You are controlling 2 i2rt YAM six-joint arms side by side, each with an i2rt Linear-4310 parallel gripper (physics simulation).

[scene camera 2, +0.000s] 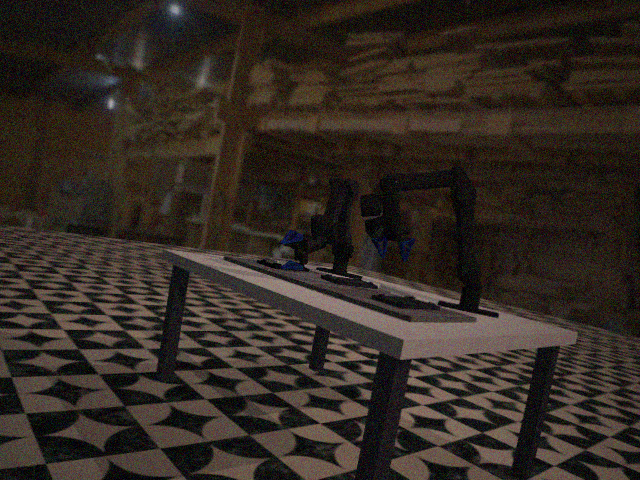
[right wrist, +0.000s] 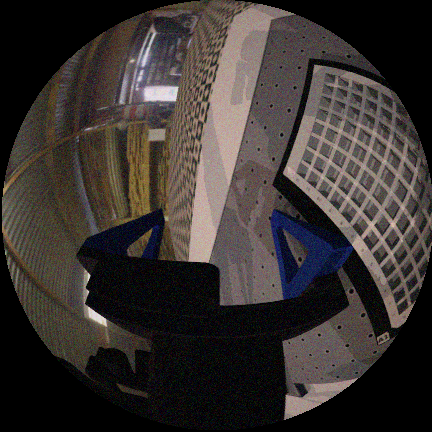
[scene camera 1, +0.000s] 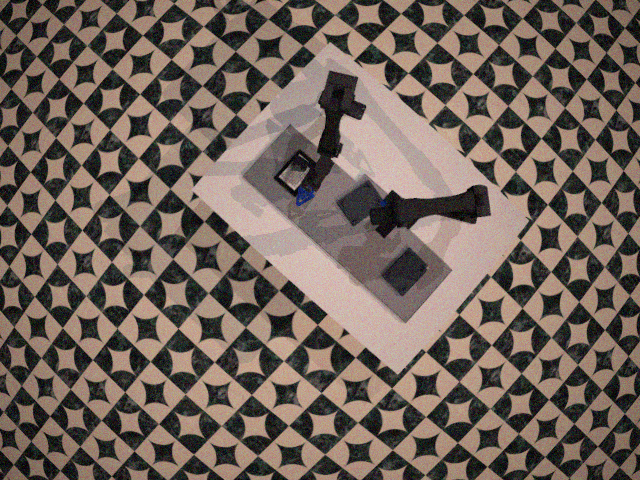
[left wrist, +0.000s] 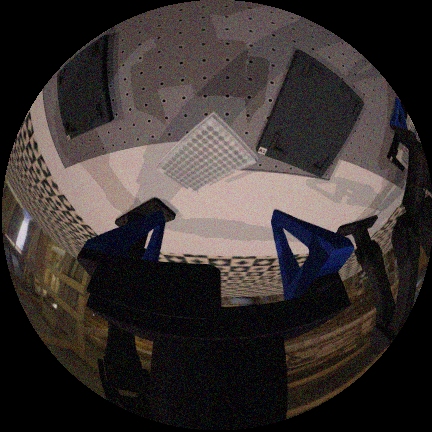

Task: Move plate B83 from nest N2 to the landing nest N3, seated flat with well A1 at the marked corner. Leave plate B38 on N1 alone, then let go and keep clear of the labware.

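Note:
A clear well plate lies outside the nests, across the grey deck's edge and the white table, with a corner by the middle nest. My left arm hides it in scene camera 1. The middle nest and the nest at the picture's right are empty. Another plate sits in the black-rimmed nest at the left. Nest and plate names cannot be read. My left gripper is open and empty above the table. My right gripper is open beside the seated plate.
The perforated grey deck lies on the white table. The left arm reaches across beside the middle nest. The right arm reaches over the deck near the seated plate.

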